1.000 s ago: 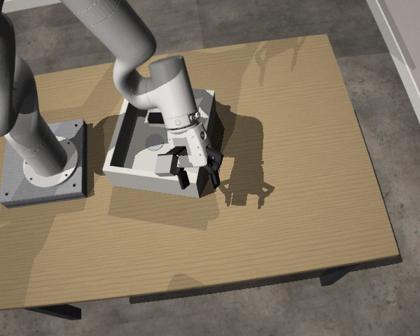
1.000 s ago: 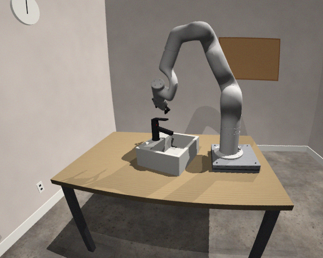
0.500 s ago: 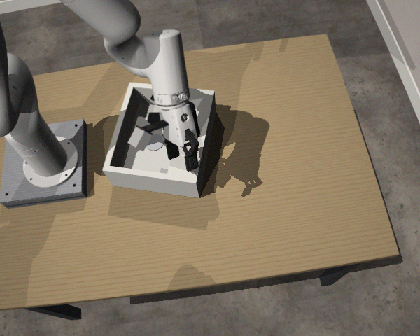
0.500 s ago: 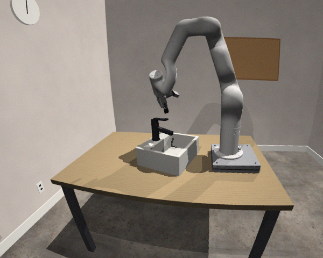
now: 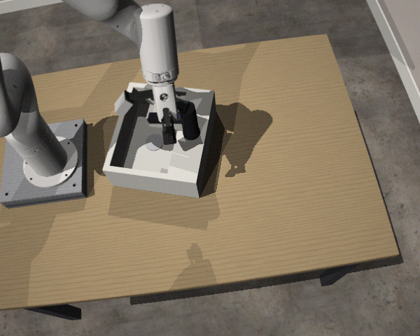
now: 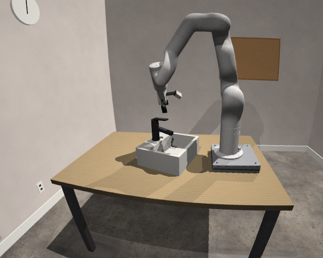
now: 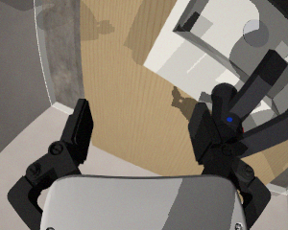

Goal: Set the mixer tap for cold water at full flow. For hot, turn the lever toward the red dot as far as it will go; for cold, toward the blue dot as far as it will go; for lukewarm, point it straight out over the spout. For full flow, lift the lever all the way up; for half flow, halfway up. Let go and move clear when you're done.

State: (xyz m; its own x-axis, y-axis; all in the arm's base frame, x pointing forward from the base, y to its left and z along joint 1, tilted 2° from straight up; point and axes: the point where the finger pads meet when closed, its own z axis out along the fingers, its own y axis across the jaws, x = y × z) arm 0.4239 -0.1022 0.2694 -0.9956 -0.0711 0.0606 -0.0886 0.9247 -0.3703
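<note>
Right now my hand is 12 cm to the right of the lever and 5 cm above it. The rest, counted from my hand: white sink basin (6 cm behind, 13 cm to the left, 28 cm below).
</note>
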